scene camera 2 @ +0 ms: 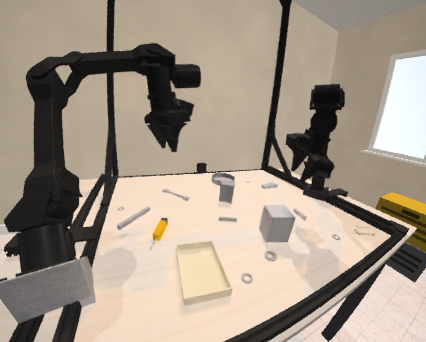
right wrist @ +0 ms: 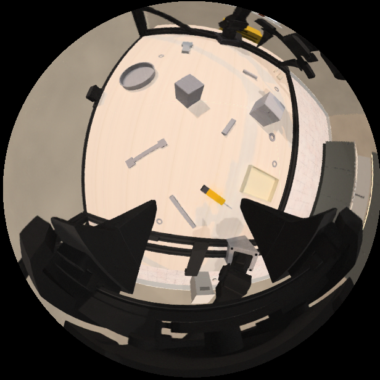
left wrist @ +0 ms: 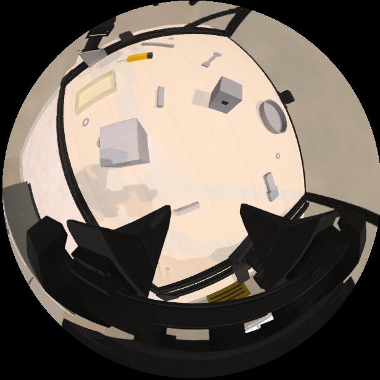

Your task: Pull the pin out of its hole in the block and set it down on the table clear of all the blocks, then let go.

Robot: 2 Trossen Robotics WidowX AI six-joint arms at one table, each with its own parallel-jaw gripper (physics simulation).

A cream tray shows in scene camera 2, in the right wrist view (258, 183) and in the left wrist view. One and the same spot on the cream tray: (left wrist: 105, 84) is (scene camera 2: 194, 258).
